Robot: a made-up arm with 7 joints.
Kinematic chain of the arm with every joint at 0, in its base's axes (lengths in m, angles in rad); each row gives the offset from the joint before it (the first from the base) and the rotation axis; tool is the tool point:
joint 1: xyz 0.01 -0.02 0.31 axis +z
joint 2: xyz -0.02 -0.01 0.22 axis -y
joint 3: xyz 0 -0.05 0.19 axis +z
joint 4: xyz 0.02 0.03 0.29 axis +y
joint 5: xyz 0 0.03 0.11 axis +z
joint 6: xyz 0 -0.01 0.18 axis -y
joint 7: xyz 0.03 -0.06 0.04 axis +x
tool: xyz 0 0.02 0
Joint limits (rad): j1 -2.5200..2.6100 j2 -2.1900..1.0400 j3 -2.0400..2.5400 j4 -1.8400..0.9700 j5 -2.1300..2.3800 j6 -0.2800..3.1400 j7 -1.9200..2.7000
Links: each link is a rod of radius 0.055 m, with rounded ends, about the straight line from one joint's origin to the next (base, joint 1, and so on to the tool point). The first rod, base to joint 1, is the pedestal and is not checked.
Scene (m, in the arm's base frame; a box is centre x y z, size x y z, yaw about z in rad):
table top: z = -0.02
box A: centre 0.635 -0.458 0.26 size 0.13 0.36 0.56 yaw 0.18
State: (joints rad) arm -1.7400 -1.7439 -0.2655 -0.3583 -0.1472 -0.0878 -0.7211
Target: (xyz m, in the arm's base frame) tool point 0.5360 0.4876 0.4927
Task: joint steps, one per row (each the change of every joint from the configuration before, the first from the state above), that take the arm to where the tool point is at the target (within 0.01 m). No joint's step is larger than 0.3 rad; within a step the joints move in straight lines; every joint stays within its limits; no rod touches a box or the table.
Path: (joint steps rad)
1: 0.2921 0.0824 -0.0669 -0.0437 -0.0001 -0.0192 0.0931
2: 0.2920 0.0825 -0.0669 -0.0437 0.0000 -0.0192 0.0931
3: 0.2921 0.0824 -0.0668 -0.0437 -0.0001 -0.0193 0.0931
4: 0.2920 0.0824 -0.0669 -0.0436 -0.0001 -0.0192 0.0932
5: 0.2921 0.0825 -0.0669 -0.0437 0.0000 -0.0192 0.0931
6: 0.2921 0.0824 -0.0669 -0.0437 -0.0001 -0.0192 0.0931
7: 0.2920 0.0825 -0.0668 -0.0437 -0.0001 -0.0192 0.0931
8: 0.2921 0.0824 -0.0669 -0.0437 0.0000 -0.0193 0.0931
9: 0.2920 0.0824 -0.0669 -0.0437 -0.0001 -0.0192 0.0931
10: 0.2921 0.0825 -0.0669 -0.0436 0.0000 -0.0192 0.0931
11: -0.1589 -0.2905 0.0836 0.0354 0.0018 0.1011 -0.2867
12: -0.1590 -0.2904 0.0836 0.0355 0.0018 0.1011 -0.2867
13: -0.1589 -0.2905 0.0835 0.0355 0.0018 0.1012 -0.2867

